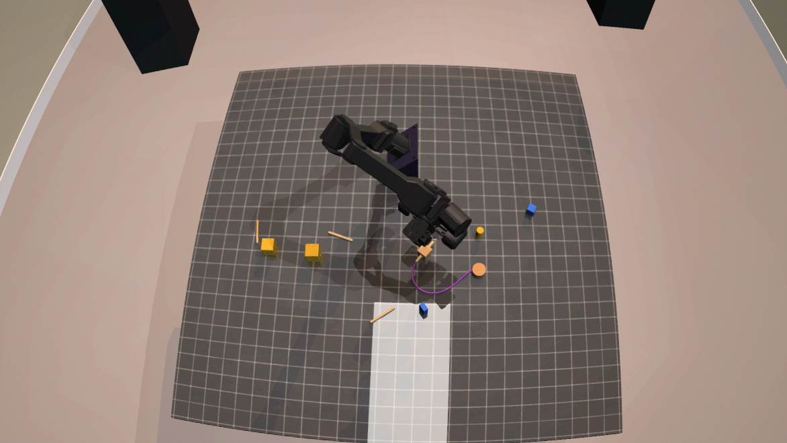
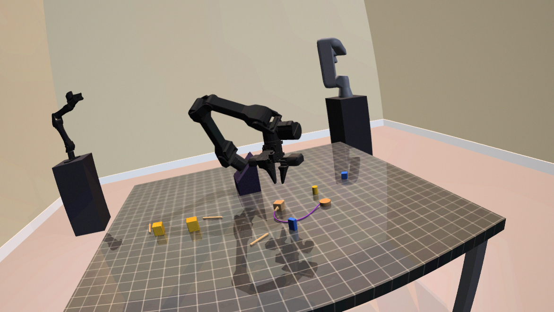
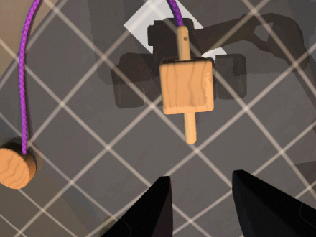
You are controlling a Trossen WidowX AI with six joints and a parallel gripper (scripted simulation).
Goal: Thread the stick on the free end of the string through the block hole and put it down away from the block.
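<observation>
Now: the wooden block 70 mm below my gripper tip, 20 mm to the right of it and 20 mm ahead of it. Also, from my gripper tip: yellow cylinder: 140 mm to the left, 70 mm below, 30 mm behind; thin stick: 80 mm below, 30 mm to the right, 30 mm ahead; round wooden button: 130 mm to the left, 80 mm below, 80 mm ahead.
</observation>
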